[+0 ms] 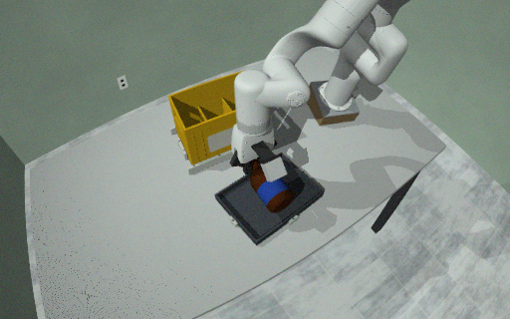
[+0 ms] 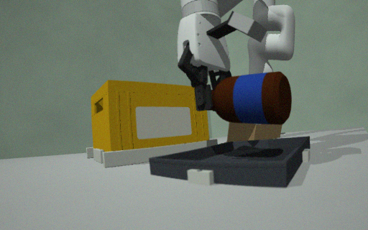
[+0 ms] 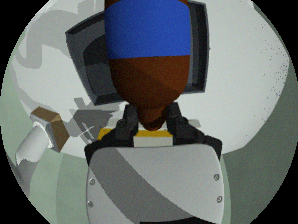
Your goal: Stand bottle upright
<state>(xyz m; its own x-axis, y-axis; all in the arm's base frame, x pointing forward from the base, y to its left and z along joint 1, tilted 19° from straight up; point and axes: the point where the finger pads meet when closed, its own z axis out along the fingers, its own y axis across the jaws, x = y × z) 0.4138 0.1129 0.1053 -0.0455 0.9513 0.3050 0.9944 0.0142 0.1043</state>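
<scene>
The brown bottle lies 5 cm to the left of my hand and 1 cm below it. The rest, counted from my hand: dark grey tray 2 cm behind, 5 cm to the left, 10 cm below; yellow crate 1 cm behind, 24 cm to the right, 3 cm below.
</scene>
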